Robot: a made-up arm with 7 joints.
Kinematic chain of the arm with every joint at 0, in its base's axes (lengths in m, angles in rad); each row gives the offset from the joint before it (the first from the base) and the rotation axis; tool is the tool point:
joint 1: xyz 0 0 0 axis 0 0.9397 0.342
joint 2: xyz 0 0 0 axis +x
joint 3: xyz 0 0 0 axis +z
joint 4: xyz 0.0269 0 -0.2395 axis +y
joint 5: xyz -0.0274 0 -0.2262 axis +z
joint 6: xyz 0 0 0 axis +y
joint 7: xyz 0 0 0 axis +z
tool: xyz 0 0 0
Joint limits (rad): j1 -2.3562..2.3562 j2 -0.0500..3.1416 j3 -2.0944..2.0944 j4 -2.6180..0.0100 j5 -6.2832..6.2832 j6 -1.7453..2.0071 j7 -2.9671..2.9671
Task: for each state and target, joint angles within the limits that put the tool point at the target. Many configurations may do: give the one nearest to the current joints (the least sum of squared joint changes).
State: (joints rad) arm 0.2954 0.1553 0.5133 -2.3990 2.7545 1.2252 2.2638
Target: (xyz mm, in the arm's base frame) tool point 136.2 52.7 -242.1
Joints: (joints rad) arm 0.4919 -0.0500 0.1199 -2.0804 2.7545 1.2252 2.2638
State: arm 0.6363 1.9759 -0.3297 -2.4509 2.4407 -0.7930 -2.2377
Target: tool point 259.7 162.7 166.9
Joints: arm 0.0553 2.3261 0.0905 -1.6958 2.4407 -0.7930 -2.2377
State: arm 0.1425 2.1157 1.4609 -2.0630 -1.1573 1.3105 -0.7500
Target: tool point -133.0 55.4 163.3
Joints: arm -0.3552 1.8167 1.9742 -2.4094 -1.1573 1.3105 -0.7500
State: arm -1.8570 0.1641 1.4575 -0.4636 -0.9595 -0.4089 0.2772
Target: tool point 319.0 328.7 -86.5
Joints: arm -1.0491 0.7759 1.6602 -0.4480 -0.9595 -0.4089 0.2772
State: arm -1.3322 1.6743 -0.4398 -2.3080 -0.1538 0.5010 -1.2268
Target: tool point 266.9 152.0 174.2
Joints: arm -1.1388 1.6694 -0.5789 -1.6691 -0.1538 0.5010 -1.2268
